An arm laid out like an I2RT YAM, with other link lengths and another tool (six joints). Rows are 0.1 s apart.
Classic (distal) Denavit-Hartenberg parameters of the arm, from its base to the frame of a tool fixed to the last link. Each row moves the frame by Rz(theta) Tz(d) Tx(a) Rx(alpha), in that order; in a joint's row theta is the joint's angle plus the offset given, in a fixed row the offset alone. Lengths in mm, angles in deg.
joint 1: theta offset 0, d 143.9, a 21.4, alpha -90
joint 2: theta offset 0, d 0, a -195.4, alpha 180
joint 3: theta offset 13.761, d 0, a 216.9, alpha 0
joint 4: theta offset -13.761, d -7.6, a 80.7, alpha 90
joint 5: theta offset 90, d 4.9, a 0, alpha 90
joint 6: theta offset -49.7, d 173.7, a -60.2, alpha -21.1
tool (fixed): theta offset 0, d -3.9, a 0, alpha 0
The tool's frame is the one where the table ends.
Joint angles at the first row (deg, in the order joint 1, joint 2, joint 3, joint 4, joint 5, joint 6):
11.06, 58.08, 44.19, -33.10, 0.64, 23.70
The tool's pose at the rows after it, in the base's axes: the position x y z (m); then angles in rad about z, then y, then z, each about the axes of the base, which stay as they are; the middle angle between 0 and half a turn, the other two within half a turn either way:
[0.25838, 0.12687, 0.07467, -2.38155, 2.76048, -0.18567]
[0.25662, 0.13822, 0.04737, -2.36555, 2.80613, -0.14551]
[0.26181, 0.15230, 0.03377, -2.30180, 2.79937, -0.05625]
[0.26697, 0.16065, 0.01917, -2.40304, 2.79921, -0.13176]
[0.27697, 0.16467, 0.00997, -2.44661, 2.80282, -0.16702]
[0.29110, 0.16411, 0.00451, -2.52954, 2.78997, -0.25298]
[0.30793, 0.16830, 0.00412, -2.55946, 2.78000, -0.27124]
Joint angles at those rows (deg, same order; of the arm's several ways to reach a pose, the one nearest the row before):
13.53, 62.08, 40.55, -29.16, -0.10, 24.39
15.21, 67.92, 37.78, -22.80, -1.01, 25.41
17.19, 72.79, 36.46, -15.79, -1.61, 26.26
19.64, 78.64, 37.66, -11.91, 0.61, 26.22
20.04, 84.25, 40.21, -9.42, 1.16, 25.89
20.03, 89.00, 43.61, -8.27, 2.83, 25.20
19.93, 93.96, 48.69, -8.22, 3.10, 24.18

